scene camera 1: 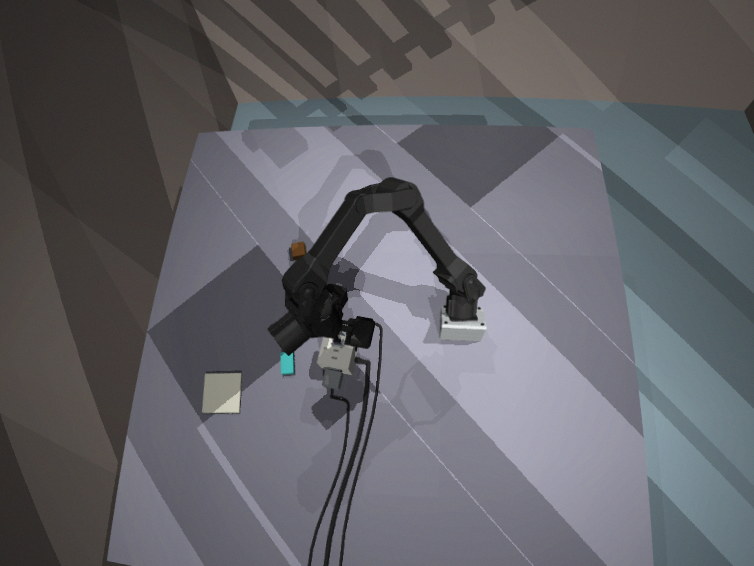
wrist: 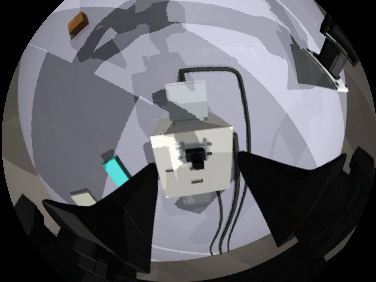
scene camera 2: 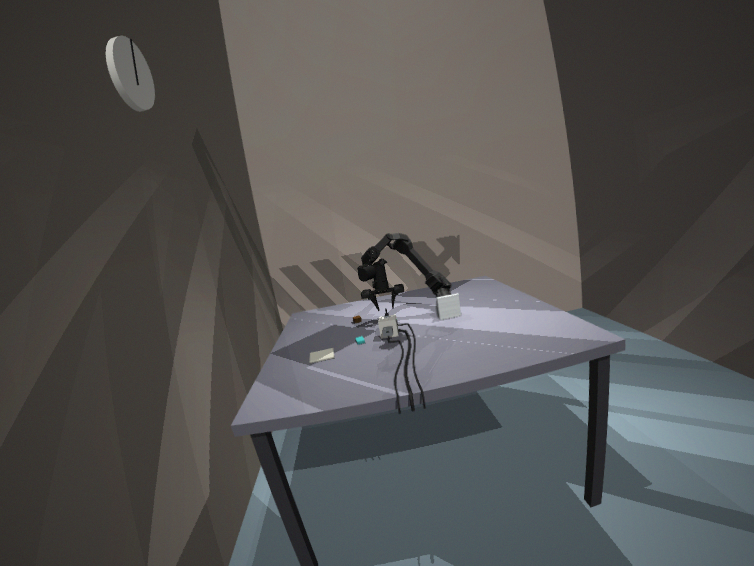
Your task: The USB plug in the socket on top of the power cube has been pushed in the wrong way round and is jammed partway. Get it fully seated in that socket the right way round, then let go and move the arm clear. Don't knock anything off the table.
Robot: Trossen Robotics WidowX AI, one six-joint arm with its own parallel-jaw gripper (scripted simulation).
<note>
My gripper (scene camera 1: 336,337) is open, holding nothing. Also in view: a cream pad (scene camera 1: 222,392) and a white power cube (wrist: 178,179).
My gripper also shows in the wrist view (wrist: 198,163).
</note>
